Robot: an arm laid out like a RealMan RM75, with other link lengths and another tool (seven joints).
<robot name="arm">
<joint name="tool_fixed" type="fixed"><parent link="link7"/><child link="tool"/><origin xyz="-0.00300 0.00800 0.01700" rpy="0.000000 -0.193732 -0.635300"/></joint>
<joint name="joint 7" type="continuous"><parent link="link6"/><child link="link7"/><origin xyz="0.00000 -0.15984 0.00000" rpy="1.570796 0.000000 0.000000"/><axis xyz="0 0 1"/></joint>
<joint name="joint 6" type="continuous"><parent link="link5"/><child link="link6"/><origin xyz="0.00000 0.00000 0.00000" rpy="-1.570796 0.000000 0.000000"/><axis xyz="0 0 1"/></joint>
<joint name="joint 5" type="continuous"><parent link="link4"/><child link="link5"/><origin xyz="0.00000 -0.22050 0.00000" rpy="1.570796 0.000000 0.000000"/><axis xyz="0 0 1"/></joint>
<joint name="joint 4" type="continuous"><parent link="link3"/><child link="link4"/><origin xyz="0.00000 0.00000 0.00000" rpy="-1.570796 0.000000 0.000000"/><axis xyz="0 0 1"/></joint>
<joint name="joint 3" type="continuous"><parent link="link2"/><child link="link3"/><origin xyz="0.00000 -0.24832 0.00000" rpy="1.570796 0.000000 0.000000"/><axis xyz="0 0 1"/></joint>
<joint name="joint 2" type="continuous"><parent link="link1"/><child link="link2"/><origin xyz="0.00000 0.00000 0.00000" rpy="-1.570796 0.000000 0.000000"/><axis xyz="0 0 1"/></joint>
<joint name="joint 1" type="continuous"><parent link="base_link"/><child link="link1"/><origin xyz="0.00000 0.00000 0.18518" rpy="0.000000 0.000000 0.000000"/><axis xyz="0 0 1"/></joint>
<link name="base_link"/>
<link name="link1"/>
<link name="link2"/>
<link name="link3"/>
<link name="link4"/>
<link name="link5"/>
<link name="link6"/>
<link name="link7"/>
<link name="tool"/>
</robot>
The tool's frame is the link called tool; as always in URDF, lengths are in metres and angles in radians. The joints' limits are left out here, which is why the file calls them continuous.
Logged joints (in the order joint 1, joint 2, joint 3, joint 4, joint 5, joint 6, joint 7), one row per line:
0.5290 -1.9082 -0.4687 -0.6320 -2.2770 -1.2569 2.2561
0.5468 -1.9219 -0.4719 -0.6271 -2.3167 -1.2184 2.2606
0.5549 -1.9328 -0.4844 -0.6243 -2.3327 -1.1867 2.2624
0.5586 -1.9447 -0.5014 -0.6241 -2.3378 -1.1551 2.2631
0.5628 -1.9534 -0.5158 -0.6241 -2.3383 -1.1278 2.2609
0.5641 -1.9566 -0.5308 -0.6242 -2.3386 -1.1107 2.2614
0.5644 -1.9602 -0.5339 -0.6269 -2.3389 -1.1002 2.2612
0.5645 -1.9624 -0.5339 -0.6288 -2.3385 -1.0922 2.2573
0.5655 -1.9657 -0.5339 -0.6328 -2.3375 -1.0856 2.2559
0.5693 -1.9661 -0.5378 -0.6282 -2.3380 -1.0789 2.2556
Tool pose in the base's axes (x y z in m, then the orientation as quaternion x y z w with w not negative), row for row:
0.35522 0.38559 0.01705 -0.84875 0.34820 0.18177 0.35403
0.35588 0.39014 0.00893 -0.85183 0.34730 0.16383 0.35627
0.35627 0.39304 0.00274 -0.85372 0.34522 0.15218 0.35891
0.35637 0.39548 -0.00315 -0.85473 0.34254 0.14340 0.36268
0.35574 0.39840 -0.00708 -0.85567 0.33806 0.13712 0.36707
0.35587 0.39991 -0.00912 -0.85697 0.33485 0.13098 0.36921
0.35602 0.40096 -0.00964 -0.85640 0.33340 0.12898 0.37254
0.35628 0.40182 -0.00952 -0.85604 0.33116 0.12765 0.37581
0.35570 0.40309 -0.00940 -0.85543 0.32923 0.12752 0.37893
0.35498 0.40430 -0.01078 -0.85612 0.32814 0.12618 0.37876
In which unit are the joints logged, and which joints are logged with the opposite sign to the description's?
The joints are logged in radians. Opposite sign: joint 2.
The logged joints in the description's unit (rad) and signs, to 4 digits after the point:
0.5290 1.9082 -0.4687 -0.6320 -2.2770 -1.2569 2.2561
0.5468 1.9219 -0.4719 -0.6271 -2.3167 -1.2184 2.2606
0.5549 1.9328 -0.4844 -0.6243 -2.3327 -1.1867 2.2624
0.5586 1.9447 -0.5014 -0.6241 -2.3378 -1.1551 2.2631
0.5628 1.9534 -0.5158 -0.6241 -2.3383 -1.1278 2.2609
0.5641 1.9566 -0.5308 -0.6242 -2.3386 -1.1107 2.2614
0.5644 1.9602 -0.5339 -0.6269 -2.3389 -1.1002 2.2612
0.5645 1.9624 -0.5339 -0.6288 -2.3385 -1.0922 2.2573
0.5655 1.9657 -0.5339 -0.6328 -2.3375 -1.0856 2.2559
0.5693 1.9661 -0.5378 -0.6282 -2.3380 -1.0789 2.2556

